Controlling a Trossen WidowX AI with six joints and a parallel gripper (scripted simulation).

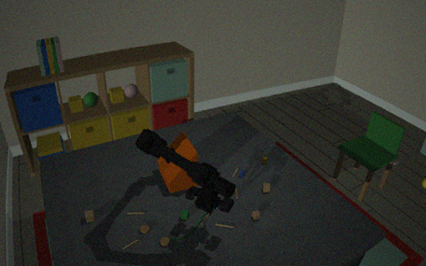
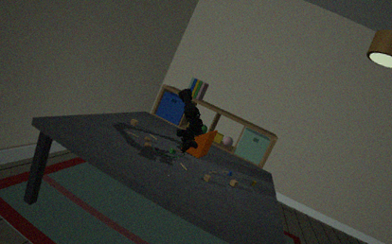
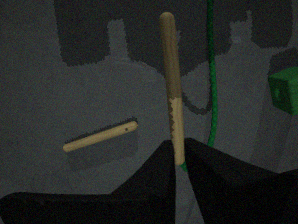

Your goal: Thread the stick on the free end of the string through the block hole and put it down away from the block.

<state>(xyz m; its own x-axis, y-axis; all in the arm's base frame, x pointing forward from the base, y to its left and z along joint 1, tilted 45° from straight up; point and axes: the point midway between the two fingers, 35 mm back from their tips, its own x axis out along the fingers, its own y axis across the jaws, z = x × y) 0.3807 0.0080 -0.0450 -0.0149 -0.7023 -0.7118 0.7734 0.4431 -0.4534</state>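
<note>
Right now my gripper tip is 3 cm short of the loose stick, 4 cm to the right of it and 6 cm above it. Round my gripper tip: green block (7 cm behind, 8 cm to the right, 4 cm below); then yellow piece (29 cm behind, 45 cm to the left, 4 cm below).
</note>
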